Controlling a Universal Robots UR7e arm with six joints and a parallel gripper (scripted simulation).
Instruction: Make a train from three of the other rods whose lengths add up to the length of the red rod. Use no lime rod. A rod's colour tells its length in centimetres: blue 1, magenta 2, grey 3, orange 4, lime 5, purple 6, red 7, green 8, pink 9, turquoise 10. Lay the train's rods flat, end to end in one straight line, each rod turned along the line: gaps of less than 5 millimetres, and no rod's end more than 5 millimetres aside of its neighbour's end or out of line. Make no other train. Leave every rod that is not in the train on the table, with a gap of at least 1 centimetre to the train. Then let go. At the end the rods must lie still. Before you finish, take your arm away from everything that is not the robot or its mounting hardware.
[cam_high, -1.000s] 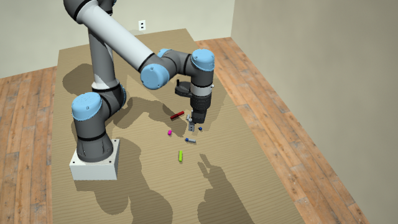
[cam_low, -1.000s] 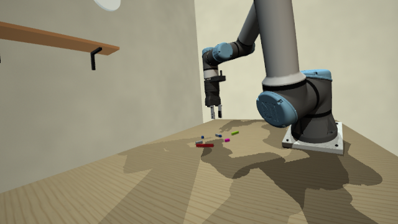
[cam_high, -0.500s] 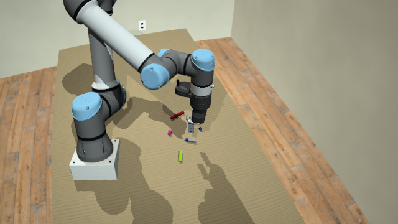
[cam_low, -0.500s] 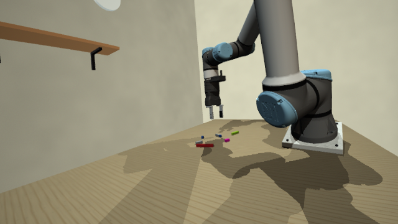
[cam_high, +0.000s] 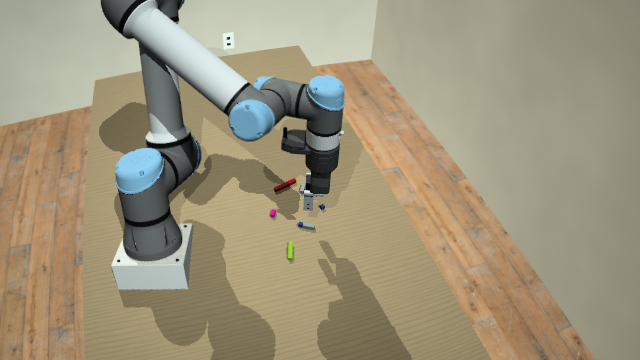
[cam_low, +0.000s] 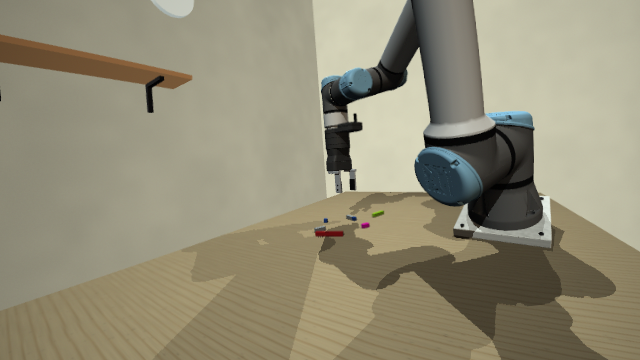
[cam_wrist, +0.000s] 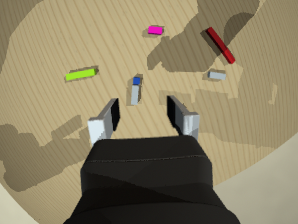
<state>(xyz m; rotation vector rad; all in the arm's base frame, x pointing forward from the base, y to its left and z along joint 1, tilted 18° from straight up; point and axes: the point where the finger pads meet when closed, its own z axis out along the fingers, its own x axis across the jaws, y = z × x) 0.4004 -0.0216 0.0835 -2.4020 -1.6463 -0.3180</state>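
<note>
Right now my hand is 2 cm past the red rod, 15 cm to the right of it and 10 cm above it. Also, from my hand: lime rod: 7 cm behind, 8 cm to the right, 10 cm below; magenta rod: 8 cm behind, 6 cm to the left, 10 cm below.
</note>
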